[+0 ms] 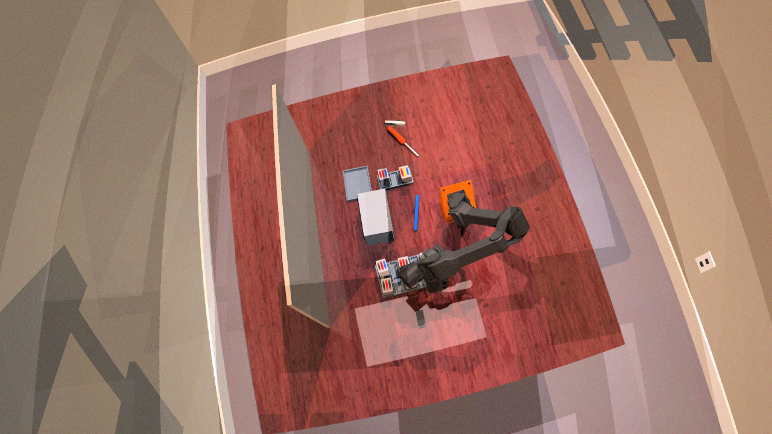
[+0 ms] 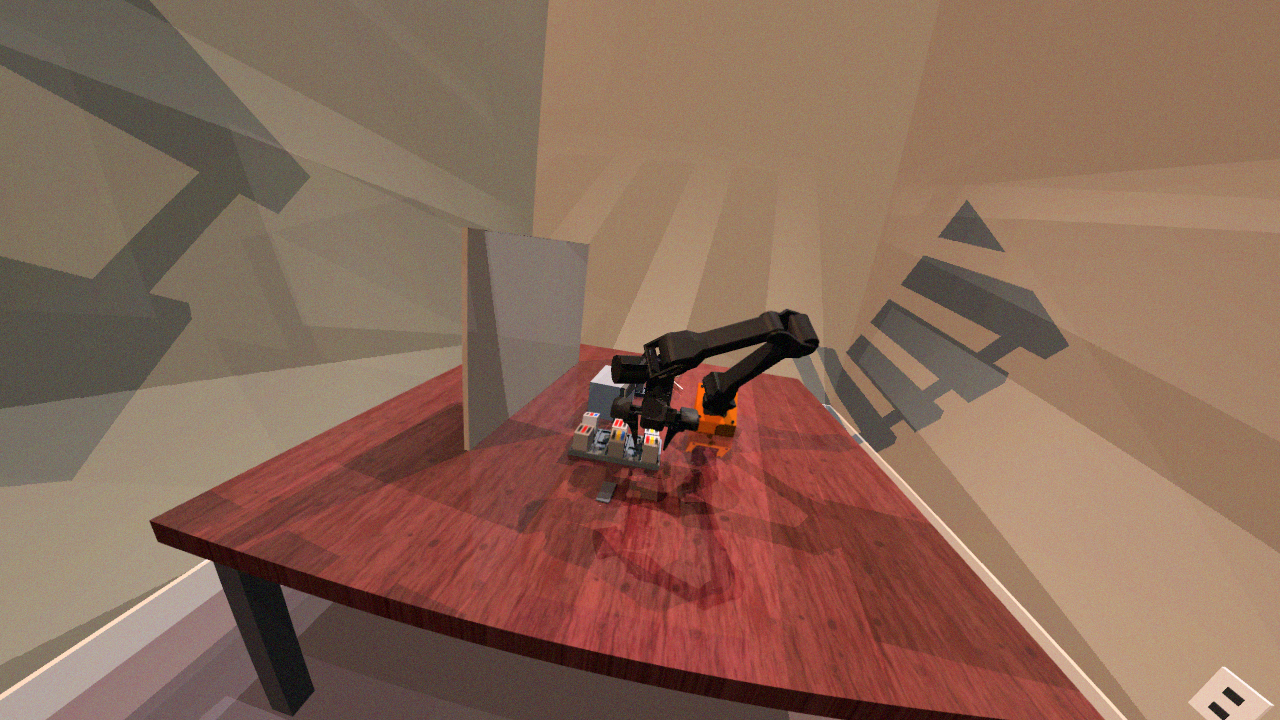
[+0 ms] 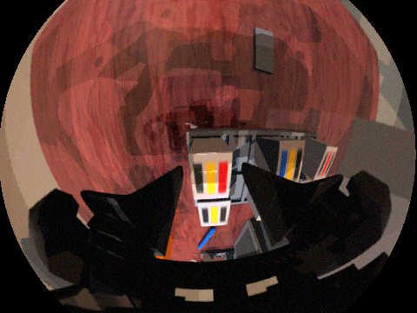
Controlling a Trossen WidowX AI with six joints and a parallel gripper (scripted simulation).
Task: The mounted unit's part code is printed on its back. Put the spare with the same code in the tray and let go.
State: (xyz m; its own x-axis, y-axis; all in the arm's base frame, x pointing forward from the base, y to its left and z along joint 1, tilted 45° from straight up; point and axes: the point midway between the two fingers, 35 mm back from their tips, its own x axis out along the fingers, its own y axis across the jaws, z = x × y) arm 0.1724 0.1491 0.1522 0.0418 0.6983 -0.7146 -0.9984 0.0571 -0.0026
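The spare block lies 10 mm above my gripper tip. Also, from my gripper tip: blue pen: 30 mm behind, 240 mm to the right, 30 mm below; then mounted unit: 120 mm ahead, 240 mm to the right, 20 mm above; then grey tray: 150 mm ahead, 420 mm to the right, 30 mm below.
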